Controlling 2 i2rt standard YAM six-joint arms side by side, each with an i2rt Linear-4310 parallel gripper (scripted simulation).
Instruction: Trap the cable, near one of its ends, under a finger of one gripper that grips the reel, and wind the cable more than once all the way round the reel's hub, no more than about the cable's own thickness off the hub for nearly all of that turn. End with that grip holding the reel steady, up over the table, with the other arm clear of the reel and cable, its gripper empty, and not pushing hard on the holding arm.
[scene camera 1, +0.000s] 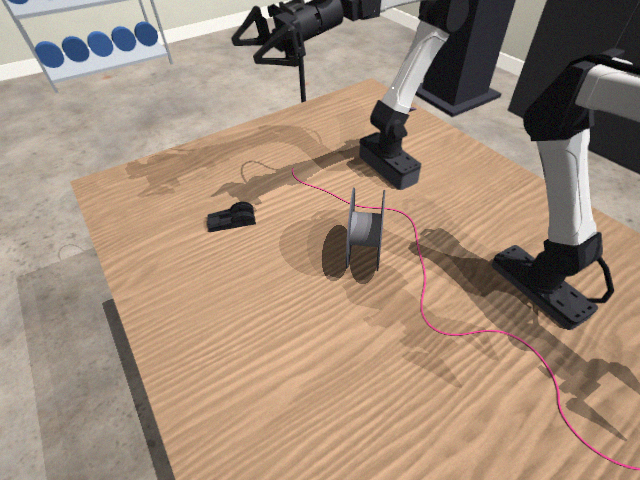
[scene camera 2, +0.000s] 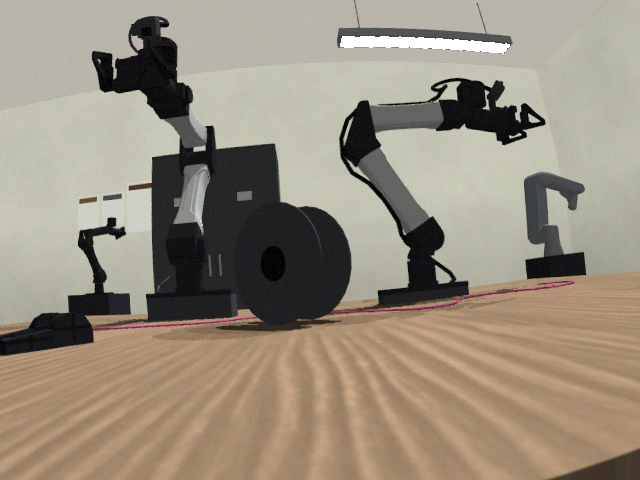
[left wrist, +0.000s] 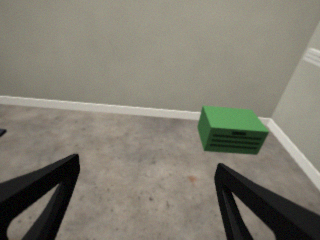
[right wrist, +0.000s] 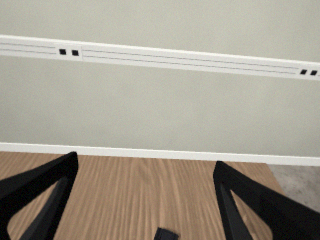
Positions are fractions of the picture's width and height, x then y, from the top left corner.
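Observation:
You'd see my left gripper (scene camera 2: 0.84, 0.27), and it's there in the left wrist view (left wrist: 0.47, 0.69) too. My right gripper (scene camera 1: 0.38, 0.11) also shows in scene camera 2 (scene camera 2: 0.19, 0.10) and in the right wrist view (right wrist: 0.46, 0.68). There's a dark grey reel (scene camera 2: 0.45, 0.55) as well, which scene camera 1 (scene camera 1: 0.57, 0.48) shows too; in the left wrist view the reel is out of frame, and in the right wrist view it's out of frame again. Besides that, I can see a small black device (scene camera 1: 0.38, 0.45) and an arm base (scene camera 1: 0.63, 0.38).

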